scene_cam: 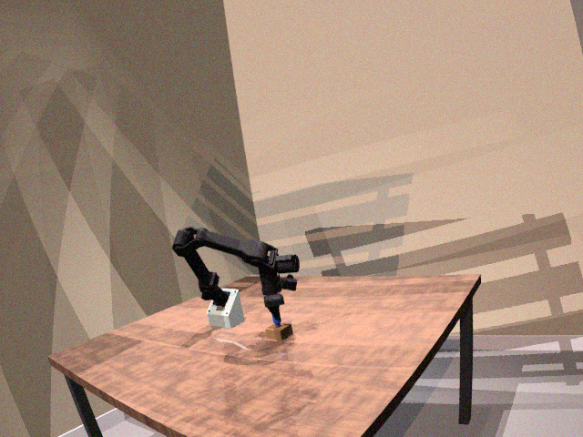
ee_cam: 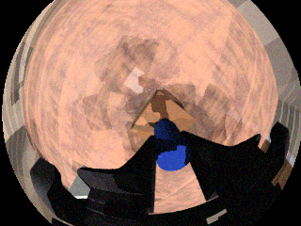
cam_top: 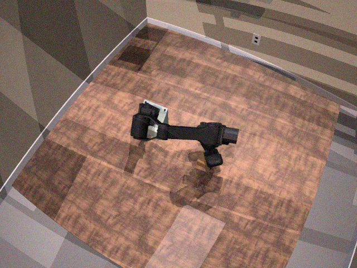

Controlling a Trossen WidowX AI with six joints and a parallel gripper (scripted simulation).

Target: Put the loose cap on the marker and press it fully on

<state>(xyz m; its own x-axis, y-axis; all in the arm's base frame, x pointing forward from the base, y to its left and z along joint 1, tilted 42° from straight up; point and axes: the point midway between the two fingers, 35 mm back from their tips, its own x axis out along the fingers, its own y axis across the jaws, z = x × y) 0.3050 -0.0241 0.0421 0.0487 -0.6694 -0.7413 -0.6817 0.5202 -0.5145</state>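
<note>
The blue cap is 10 mm above my gripper tip. From my gripper tip the other things lie so: holder block 50 mm below.
</note>
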